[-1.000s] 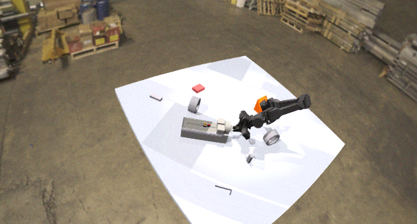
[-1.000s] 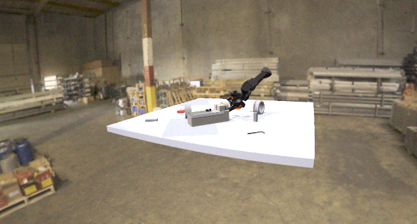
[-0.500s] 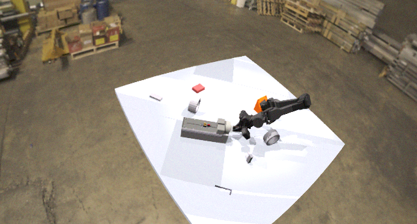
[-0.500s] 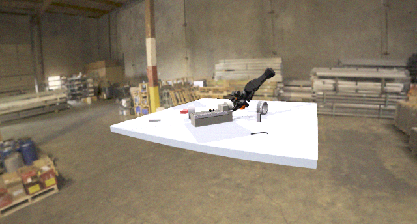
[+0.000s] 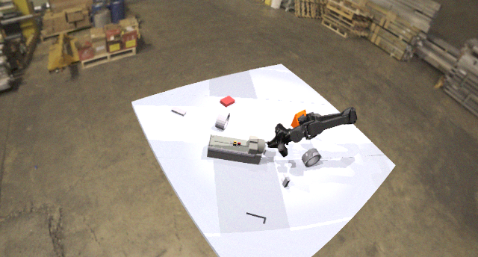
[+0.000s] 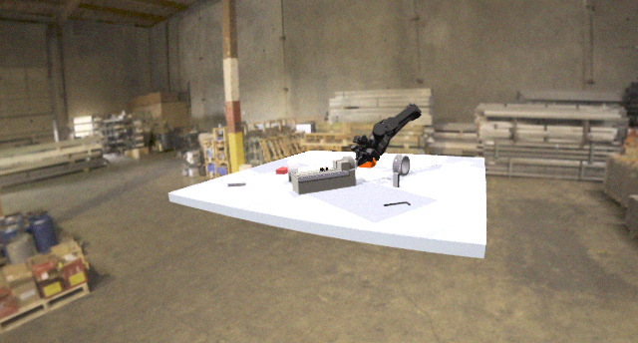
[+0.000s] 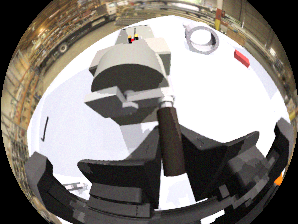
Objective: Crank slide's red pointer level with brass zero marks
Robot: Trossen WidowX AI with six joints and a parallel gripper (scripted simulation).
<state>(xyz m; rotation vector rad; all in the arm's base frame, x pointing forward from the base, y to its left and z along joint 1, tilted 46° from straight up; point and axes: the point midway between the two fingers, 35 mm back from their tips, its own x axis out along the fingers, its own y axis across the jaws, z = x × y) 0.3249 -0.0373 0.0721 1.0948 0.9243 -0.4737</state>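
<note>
Right now the red pointer is 12 cm ahead of my gripper tip, 9 cm to the right of it and 2 cm above it. The rest, counted from my gripper tip: hex key (30 cm ahead, 25 cm to the left, 6 cm below); dark crank handle (1 cm behind, 1 cm to the left, 2 cm above); small clip (7 cm ahead, 19 cm to the left, 4 cm below).
</note>
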